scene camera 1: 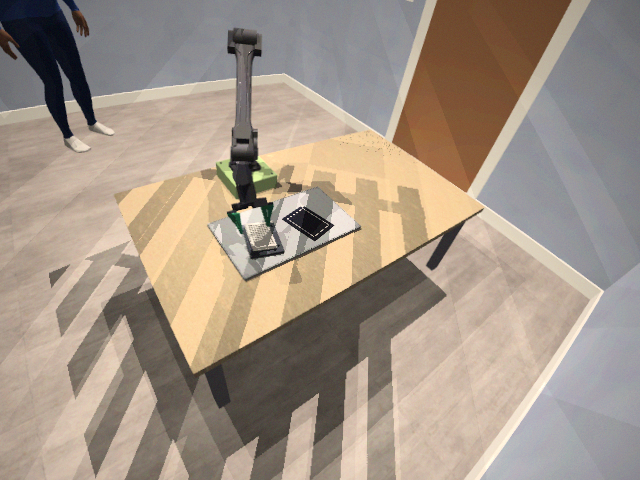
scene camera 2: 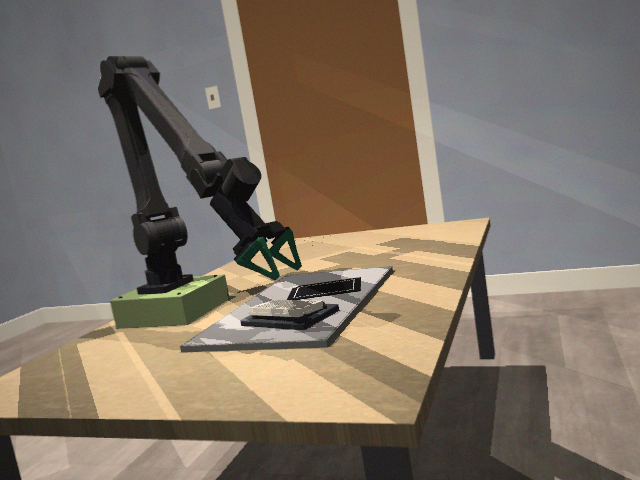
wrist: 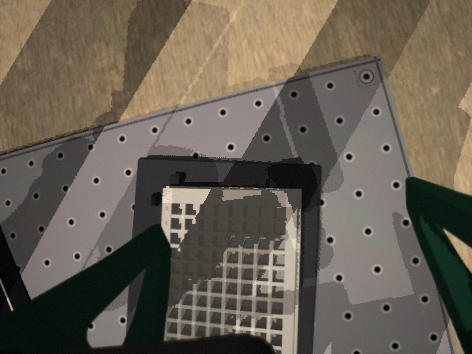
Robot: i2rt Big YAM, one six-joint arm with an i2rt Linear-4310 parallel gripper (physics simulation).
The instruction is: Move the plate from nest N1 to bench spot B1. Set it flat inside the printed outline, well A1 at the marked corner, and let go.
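Places are measured from the arm's base along level axes (x ahead, y left, z up), in millimetres.
Where they show: gripper, fingertip midpoint: (scene camera 1: 255,230) (scene camera 2: 289,273) (wrist: 280,215); arm's base, link origin: (scene camera 2: 166,287).
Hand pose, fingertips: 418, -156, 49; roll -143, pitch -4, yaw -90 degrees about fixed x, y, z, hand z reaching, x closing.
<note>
Things, the pixels of their top centre, and the offset from my fingertips, as dx, dy, dz. "pt": a spot on its surface instead. Level surfaces: height alone.
- off-white well plate, top centre: (wrist: 223,297) (scene camera 2: 285,302) (scene camera 1: 260,233) -41, +41, -69
- black nest, top centre: (wrist: 216,291) (scene camera 2: 288,307) (scene camera 1: 262,235) -40, +47, -82
- black pad, surface spot: (wrist: 7,270) pt -7, +206, -102
- wooden table, surface height: dz -117
The off-white well plate (scene camera 1: 261,236) (scene camera 2: 286,307) (wrist: 240,290) sits on the black nest (scene camera 2: 281,324) (wrist: 310,225), N1, with its grid of wells facing up. My gripper (scene camera 1: 254,228) (scene camera 2: 287,273) (wrist: 280,215) is open and empty, with green fingers, above the plate's arm-side end and clear of it. In the wrist view the left fingertip overlaps the plate's left edge, while the right one is well out to the right. Spot B1, a black pad (scene camera 1: 308,222) (scene camera 2: 325,287) (wrist: 7,270) with a printed white outline, lies beside the nest. The marked corner cannot be made out.
A grey perforated board (scene camera 1: 232,245) (scene camera 2: 217,333) (wrist: 370,200) carries the nest and the pad. The arm stands on a green base block (scene camera 1: 263,179) (scene camera 2: 201,304) behind the board on the wooden table (scene camera 1: 206,310) (scene camera 2: 258,377). A person (scene camera 1: 51,62) stands beyond the table.
</note>
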